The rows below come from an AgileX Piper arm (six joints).
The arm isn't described. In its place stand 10 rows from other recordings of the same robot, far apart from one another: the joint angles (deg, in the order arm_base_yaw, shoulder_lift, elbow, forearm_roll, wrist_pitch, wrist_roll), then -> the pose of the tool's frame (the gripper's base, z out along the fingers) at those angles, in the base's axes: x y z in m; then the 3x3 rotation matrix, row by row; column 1 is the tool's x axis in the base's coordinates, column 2 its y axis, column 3 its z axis.
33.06 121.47 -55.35 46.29 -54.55 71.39 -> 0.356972 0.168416 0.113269; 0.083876 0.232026 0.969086; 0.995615 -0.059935 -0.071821; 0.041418 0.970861 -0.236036
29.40 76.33 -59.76 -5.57 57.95 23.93 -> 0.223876 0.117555 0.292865; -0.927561 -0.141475 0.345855; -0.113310 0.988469 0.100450; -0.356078 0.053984 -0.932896
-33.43 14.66 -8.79 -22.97 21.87 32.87 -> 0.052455 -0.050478 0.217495; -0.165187 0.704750 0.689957; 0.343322 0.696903 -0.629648; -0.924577 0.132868 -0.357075
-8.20 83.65 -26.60 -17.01 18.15 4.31 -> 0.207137 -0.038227 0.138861; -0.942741 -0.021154 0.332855; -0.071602 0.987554 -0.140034; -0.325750 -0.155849 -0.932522
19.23 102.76 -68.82 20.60 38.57 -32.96 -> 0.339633 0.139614 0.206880; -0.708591 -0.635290 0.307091; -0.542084 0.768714 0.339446; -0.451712 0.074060 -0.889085
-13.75 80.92 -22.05 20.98 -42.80 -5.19 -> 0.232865 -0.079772 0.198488; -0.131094 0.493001 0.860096; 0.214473 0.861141 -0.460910; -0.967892 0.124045 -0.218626
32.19 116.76 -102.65 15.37 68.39 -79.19 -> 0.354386 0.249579 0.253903; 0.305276 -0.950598 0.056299; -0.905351 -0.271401 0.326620; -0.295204 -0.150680 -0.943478
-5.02 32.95 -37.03 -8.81 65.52 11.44 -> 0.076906 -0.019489 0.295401; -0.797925 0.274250 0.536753; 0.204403 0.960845 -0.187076; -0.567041 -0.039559 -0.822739
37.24 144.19 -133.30 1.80 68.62 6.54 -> 0.418412 0.321396 0.165383; -0.837680 -0.510200 0.194906; -0.479470 0.857859 0.184896; -0.261536 0.061433 -0.963237
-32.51 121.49 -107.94 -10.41 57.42 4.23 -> 0.387986 -0.263699 0.246219; -0.781858 0.565146 0.263264; 0.469254 0.811459 -0.348333; -0.410487 -0.148809 -0.899642
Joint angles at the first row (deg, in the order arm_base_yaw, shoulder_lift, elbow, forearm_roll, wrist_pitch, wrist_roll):
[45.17 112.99 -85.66 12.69 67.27 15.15]
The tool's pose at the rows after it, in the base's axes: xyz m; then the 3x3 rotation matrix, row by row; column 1 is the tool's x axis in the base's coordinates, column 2 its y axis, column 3 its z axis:
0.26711 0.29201 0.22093; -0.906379 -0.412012 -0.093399; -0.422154 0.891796 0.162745; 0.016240 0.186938 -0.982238
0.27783 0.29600 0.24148; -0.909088 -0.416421 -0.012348; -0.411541 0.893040 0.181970; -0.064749 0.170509 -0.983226
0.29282 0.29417 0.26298; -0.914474 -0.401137 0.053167; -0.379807 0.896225 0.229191; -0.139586 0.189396 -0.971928
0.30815 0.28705 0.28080; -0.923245 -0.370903 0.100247; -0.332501 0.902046 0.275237; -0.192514 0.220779 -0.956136
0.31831 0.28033 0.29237; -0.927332 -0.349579 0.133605; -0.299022 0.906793 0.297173; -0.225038 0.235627 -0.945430
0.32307 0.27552 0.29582; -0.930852 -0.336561 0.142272; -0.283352 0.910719 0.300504; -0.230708 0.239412 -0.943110
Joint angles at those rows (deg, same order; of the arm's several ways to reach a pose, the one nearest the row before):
[45.16 112.99 -89.76 11.16 69.24 16.54]
[45.05 112.99 -94.55 8.41 69.79 17.93]
[43.50 112.99 -99.24 7.93 70.00 18.19]
[41.22 112.99 -102.97 8.62 70.15 18.27]
[39.60 112.99 -105.38 8.78 70.41 18.41]
[38.67 112.99 -106.12 8.88 70.76 18.41]

